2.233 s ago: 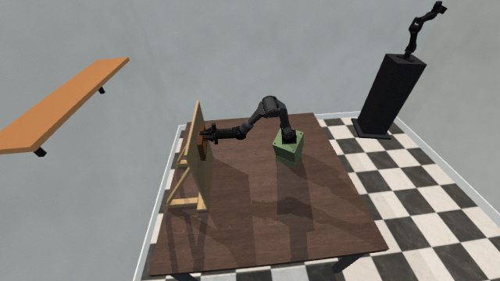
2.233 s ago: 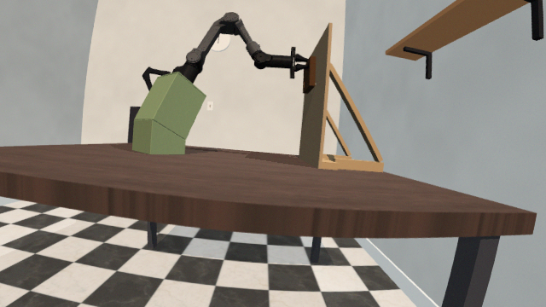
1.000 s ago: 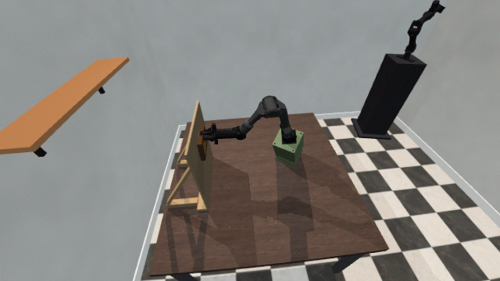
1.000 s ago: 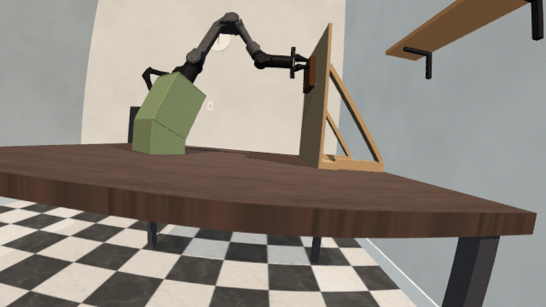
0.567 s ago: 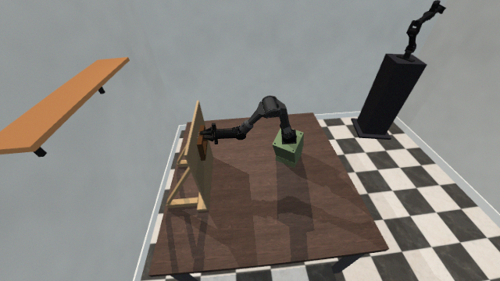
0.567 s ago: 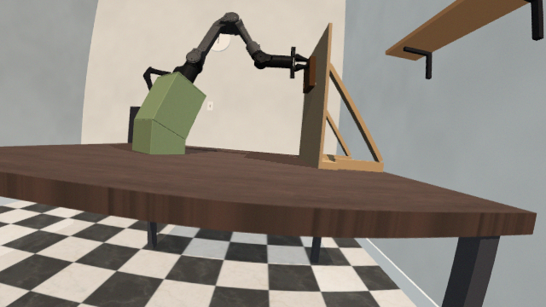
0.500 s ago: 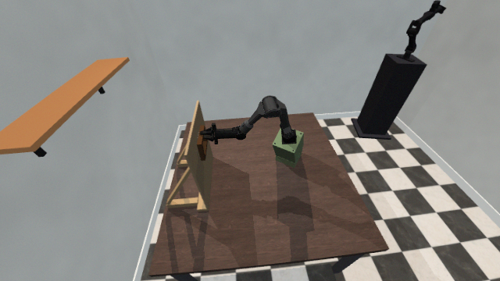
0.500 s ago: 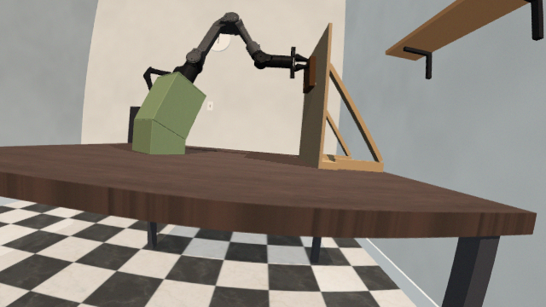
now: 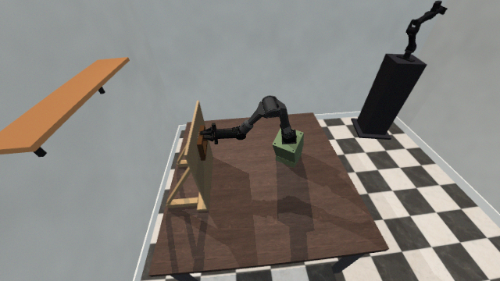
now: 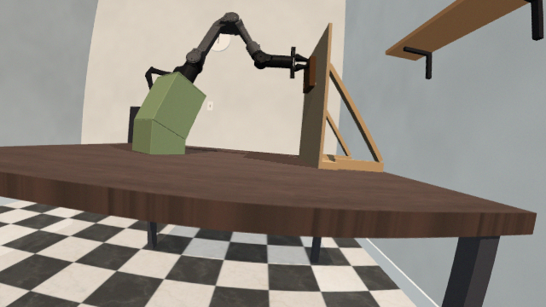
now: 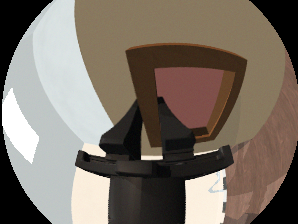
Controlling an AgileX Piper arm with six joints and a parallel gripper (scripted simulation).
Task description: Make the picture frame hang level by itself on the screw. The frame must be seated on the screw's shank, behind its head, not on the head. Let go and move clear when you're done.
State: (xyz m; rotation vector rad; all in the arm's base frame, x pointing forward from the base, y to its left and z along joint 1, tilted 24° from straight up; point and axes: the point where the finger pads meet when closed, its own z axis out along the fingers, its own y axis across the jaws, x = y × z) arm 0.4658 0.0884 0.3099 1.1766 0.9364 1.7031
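The brown picture frame is 6 cm below my hand, 1 cm to the left of it and 1 cm ahead of it.
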